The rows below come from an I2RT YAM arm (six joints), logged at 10 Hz.
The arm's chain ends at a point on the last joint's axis. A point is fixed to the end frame.
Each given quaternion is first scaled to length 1.
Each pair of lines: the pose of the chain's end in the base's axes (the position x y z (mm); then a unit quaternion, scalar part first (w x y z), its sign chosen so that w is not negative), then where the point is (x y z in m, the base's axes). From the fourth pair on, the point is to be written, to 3 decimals.
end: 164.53 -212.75 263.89 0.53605 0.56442 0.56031 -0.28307
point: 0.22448 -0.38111 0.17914
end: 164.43 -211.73 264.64 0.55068 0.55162 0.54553 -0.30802
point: 0.22055 -0.38657 0.19113
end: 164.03 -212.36 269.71 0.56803 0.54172 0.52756 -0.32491
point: 0.21810 -0.39217 0.20754
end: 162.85 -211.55 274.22 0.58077 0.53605 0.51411 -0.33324
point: 0.216 -0.394 0.220
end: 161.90 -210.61 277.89 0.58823 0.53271 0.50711 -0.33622
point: 0.215 -0.394 0.228
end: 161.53 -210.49 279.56 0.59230 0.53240 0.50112 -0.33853
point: 0.214 -0.395 0.232
